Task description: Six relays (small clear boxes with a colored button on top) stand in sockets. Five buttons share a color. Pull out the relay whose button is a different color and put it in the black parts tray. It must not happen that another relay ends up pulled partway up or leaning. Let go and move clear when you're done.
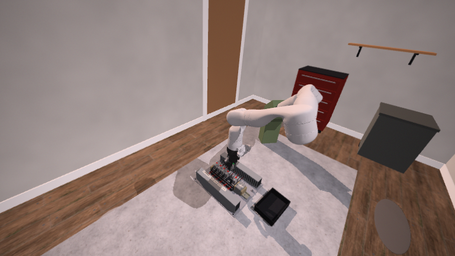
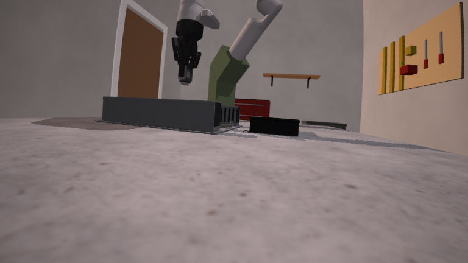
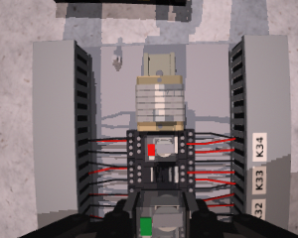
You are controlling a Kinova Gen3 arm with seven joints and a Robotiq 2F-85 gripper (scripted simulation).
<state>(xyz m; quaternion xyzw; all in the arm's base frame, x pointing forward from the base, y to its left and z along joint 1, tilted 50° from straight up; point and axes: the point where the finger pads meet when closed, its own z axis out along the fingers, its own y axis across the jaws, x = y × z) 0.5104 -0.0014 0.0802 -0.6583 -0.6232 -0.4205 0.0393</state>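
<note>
Right now the black parts tray is 24 cm to the left of my hand, 12 cm below it and 8 cm behind it. The rest, counted from my hand: relay 1 cm below.
</note>
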